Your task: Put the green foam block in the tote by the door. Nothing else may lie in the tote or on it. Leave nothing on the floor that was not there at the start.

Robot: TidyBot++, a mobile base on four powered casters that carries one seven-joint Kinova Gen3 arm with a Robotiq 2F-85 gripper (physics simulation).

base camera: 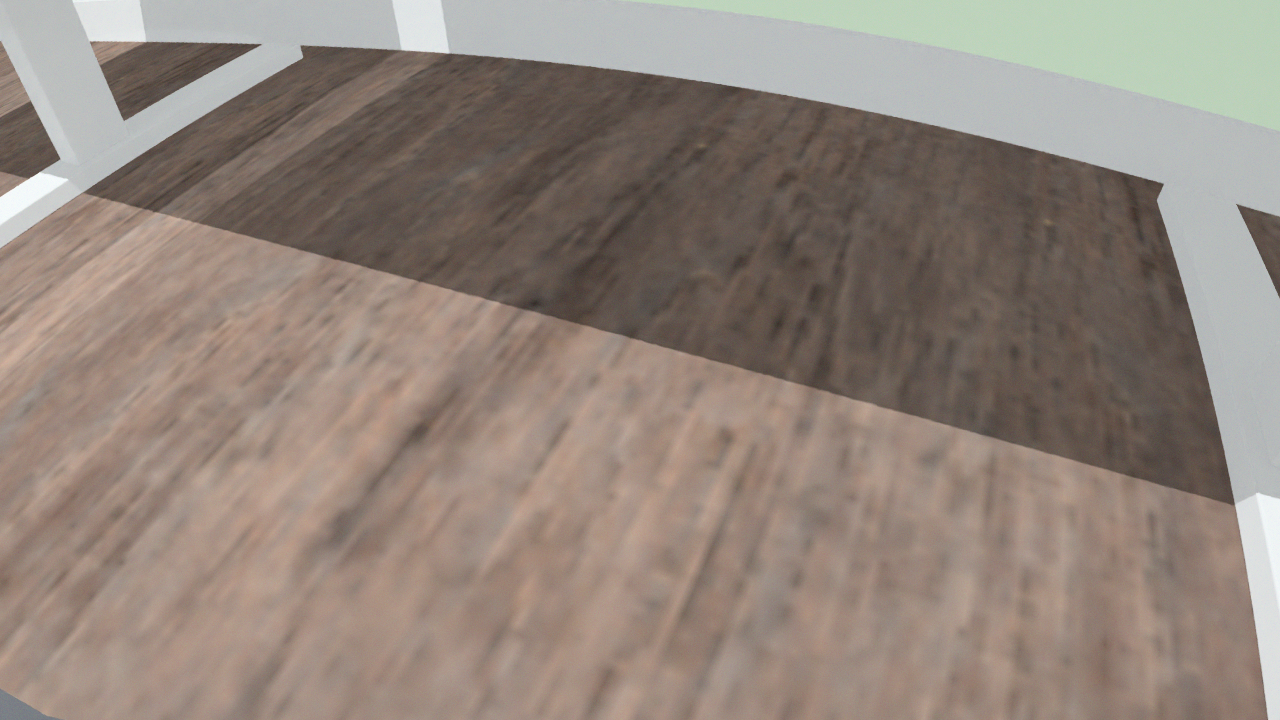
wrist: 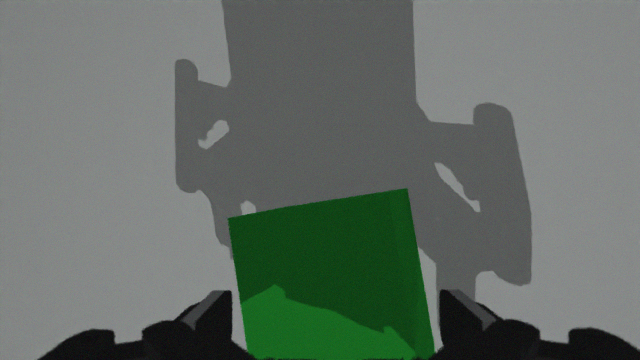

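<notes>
The green foam block rests on a plain grey surface in the wrist view, slightly turned against the fingers, its near end cut off by the lower frame edge. My gripper is open, with one black fingertip on each side of the block. A narrow gap shows between the block and each fingertip. The gripper's shadow falls over the block and the surface beyond it. The block and the gripper do not show in the base camera view. The tote and the door do not show in either view.
In the base camera view, a light grey-white frame stands over the wood floor, with a long rail across the top, a leg at the right and another leg with a low bar at the left. A pale green wall shows behind.
</notes>
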